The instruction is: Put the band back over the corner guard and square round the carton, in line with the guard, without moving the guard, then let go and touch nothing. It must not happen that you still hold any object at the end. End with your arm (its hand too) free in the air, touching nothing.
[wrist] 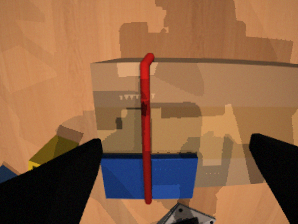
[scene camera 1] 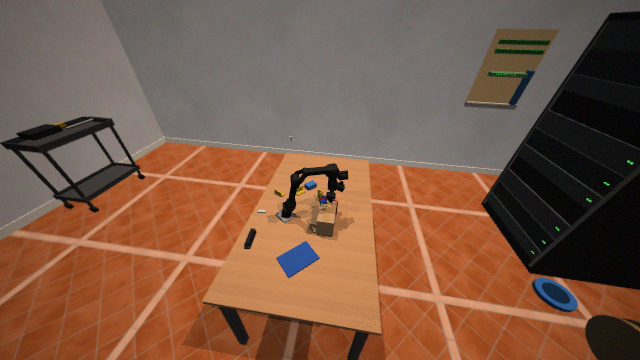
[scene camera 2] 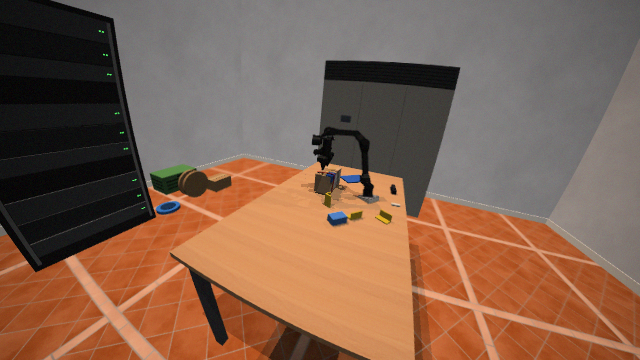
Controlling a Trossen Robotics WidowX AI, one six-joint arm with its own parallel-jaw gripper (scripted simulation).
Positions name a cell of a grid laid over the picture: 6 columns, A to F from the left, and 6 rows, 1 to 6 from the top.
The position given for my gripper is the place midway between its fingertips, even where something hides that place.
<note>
I see my gripper (wrist: D4) and a flat blue sheet (scene camera 1: C5).
The wrist view misses the flat blue sheet: it is out of frame.
</note>
